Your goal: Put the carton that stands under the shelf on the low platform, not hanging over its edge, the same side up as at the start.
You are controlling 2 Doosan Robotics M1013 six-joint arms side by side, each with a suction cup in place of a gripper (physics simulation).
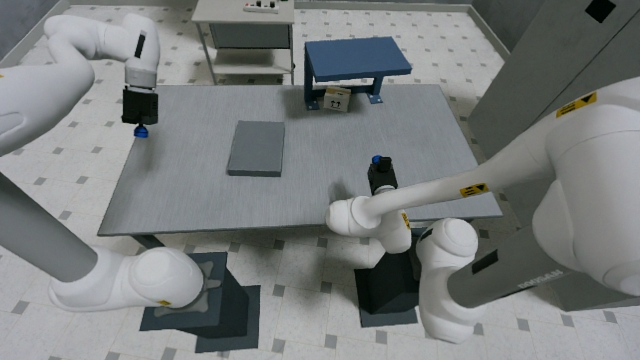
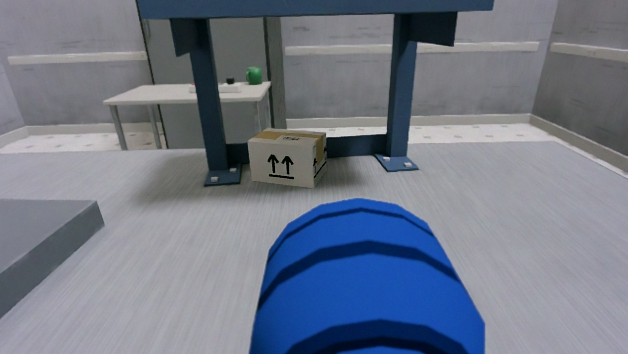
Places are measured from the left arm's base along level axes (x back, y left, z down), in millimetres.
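Where they show: left end effector, tool point: (image 1: 140, 136); right end effector, tool point: (image 1: 377, 158) (image 2: 354, 276); left arm's base, origin of the base link: (image 1: 186, 287).
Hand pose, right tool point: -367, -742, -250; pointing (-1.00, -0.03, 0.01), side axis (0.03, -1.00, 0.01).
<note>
Things, the pixels of their top centre, and the offset from my right tool point, as dx, dy, dz. Level surfaces: height alone.
- small carton, middle of its top: (image 2: 287, 136) (image 1: 338, 92) -606, +55, +163
- blue shelf, middle of its top: (image 1: 356, 54) -558, -2, -93
- low grey platform, middle of its top: (image 1: 258, 144) -277, +492, +202
- table, its level: dz +251
A small carton (image 1: 337, 99) (image 2: 283, 159) stands on the table under the blue shelf (image 1: 357, 57) (image 2: 401, 95), close to the shelf's left leg, its printed arrows pointing up. The low grey platform (image 1: 257, 147) (image 2: 45, 235) lies on the table left of the middle, with nothing on it. My left gripper (image 1: 141, 132) is open; its blue cup points down over the table's left edge, with nothing on it. My right gripper (image 1: 376, 159) (image 2: 360, 202) is open; its blue cup is level, points toward the shelf and is apart from the carton.
The shelf's top board overhangs the carton, and its bolted foot plates (image 1: 375, 99) (image 2: 396, 162) stand on the table (image 1: 190, 200) (image 2: 175, 270). A side table (image 1: 225, 15) (image 2: 150, 94) stands behind. A tall grey cabinet (image 1: 540, 75) stands at the right.
</note>
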